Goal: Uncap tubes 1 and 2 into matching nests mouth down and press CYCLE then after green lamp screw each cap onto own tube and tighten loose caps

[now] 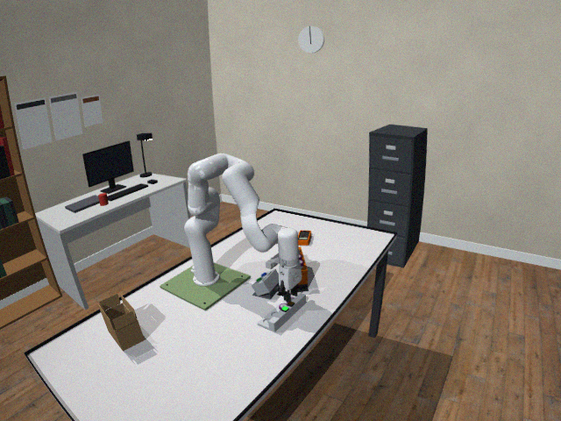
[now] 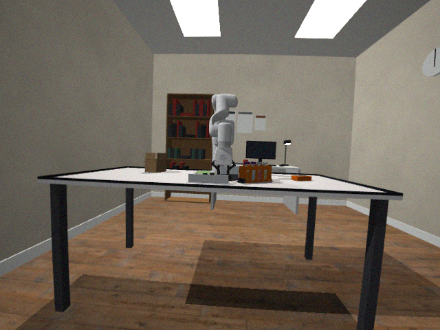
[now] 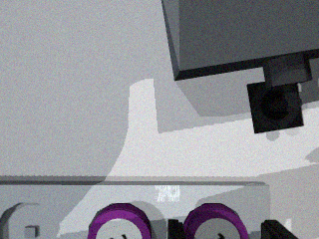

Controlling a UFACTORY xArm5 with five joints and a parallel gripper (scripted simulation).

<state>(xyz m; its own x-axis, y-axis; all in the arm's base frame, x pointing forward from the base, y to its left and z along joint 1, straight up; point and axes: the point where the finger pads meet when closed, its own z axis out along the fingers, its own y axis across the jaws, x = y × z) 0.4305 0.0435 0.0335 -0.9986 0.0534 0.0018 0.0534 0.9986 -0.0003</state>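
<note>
Now: hand 30 mm above the purple cap marked 1. Also, from my hand: grey key housing: 150 mm behind, 30 mm to the left, 10 mm above; purple cap marked 2: 50 mm to the right, 30 mm below; cap 4: 30 mm behind, 140 mm to the left, 70 mm above.
</note>
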